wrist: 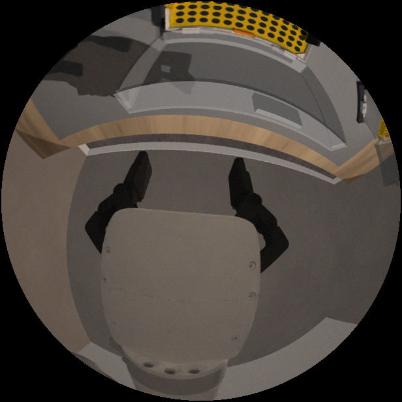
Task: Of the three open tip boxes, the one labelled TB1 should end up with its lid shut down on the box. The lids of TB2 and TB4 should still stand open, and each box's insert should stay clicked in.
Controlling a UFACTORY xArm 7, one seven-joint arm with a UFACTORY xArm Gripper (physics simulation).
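A tip box with a yellow perforated insert (220,16) is at the top of the wrist view, cut off by the view's rim. Its clear lid (200,97) stands open on the near side and spreads toward the gripper. An orange tab (243,33) shows at the box's near edge. Part of another box with a yellow insert (383,129) shows at the far right, with a clear panel below it. No label is readable, so I cannot tell which box is which. My gripper (189,162) is open and empty, apart from the lid, its fingertips pointing toward the table's edge.
The grey table top (75,107) ends in a wooden edge (200,124) between the lid and my fingertips. A dark shadow lies on the table at the upper left. A black-and-white part (361,102) is at the right, beside the partly visible box. Grey floor shows below the table's edge.
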